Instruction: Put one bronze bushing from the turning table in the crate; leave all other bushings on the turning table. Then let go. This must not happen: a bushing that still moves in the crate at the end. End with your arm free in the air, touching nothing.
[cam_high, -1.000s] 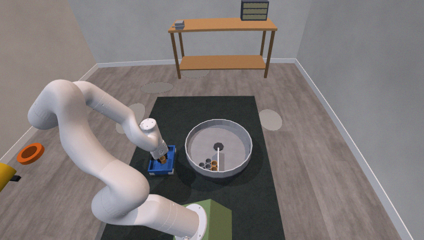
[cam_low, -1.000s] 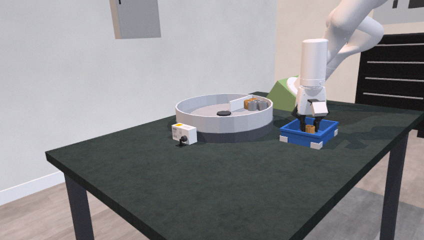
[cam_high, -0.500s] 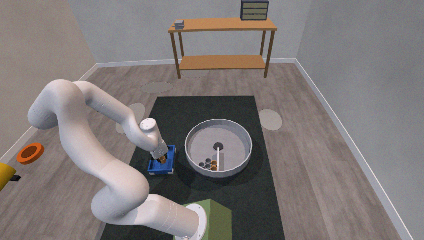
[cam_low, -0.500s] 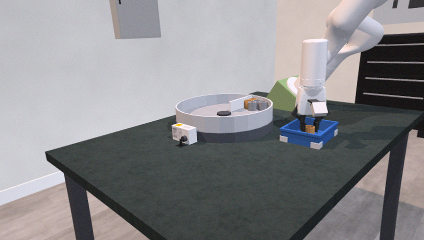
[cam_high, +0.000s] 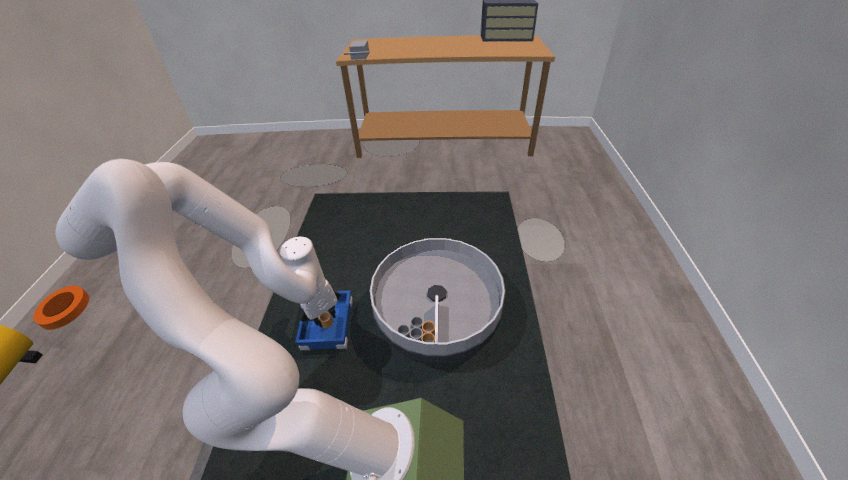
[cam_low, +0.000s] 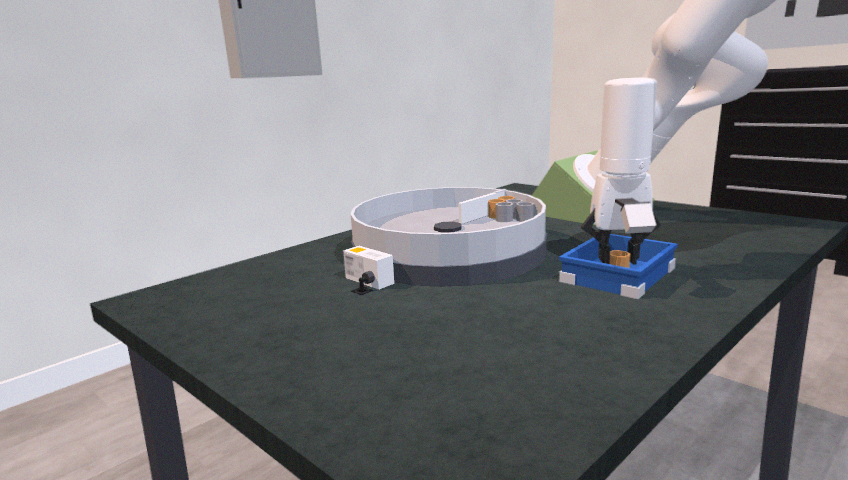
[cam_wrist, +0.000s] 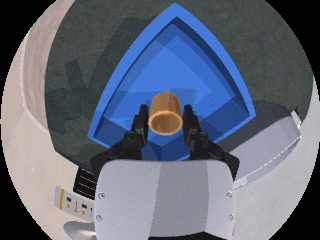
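Now: hand 20 mm above the blue crate. The rest, counted from my hand: turning table 50 mm ahead, 360 mm to the right, 10 mm above.
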